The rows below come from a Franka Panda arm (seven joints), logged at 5 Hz.
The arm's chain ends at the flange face. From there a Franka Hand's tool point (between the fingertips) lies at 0.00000 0.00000 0.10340 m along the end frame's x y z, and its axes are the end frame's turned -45 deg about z.
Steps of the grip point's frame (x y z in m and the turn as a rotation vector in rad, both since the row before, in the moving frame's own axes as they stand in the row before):
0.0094, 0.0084, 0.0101, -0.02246, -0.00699, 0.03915
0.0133, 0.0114, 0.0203, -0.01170, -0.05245, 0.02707
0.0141, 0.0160, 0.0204, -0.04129, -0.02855, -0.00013
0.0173, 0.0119, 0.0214, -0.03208, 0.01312, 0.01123
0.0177, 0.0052, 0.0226, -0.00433, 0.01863, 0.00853
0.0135, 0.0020, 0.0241, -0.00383, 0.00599, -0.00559
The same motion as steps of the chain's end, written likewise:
0.0115, -0.0029, 0.0101, -0.02082, 0.01094, 0.03915
0.0205, -0.0060, 0.0204, -0.04536, -0.02881, 0.02707
0.0204, -0.0038, 0.0205, -0.04938, 0.00901, -0.00013
0.0174, -0.0052, 0.0215, -0.01341, 0.03196, 0.01123
0.0145, -0.0078, 0.0226, 0.01011, 0.01624, 0.00853
0.0102, -0.0080, 0.0241, 0.00153, 0.00694, -0.00559

